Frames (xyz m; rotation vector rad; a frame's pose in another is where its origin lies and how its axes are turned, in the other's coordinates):
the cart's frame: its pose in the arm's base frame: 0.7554 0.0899 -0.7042 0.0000 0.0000 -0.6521
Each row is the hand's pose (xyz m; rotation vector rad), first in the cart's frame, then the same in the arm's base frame.
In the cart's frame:
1: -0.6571 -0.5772 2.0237 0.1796 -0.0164 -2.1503
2: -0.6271 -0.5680 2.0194 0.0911 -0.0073 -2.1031
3: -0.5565 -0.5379 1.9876 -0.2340 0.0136 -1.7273
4: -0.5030 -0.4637 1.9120 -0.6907 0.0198 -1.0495
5: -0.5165 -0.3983 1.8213 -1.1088 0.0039 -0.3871
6: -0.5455 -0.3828 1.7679 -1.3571 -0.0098 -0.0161
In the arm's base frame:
1: -0.1171 0.0299 1.3195 0.1918 -0.0850 -2.8001
2: -0.0877 0.0190 1.3152 0.0973 -0.0418 -2.7546
3: -0.0133 0.0001 1.2834 -0.2452 0.0991 -2.3758
4: 0.0742 0.0266 1.2078 -0.7000 0.2593 -1.6725
5: 0.1032 0.0868 1.1171 -1.0898 0.3728 -0.9680
6: 0.0895 0.1167 1.0637 -1.3100 0.4324 -0.5635

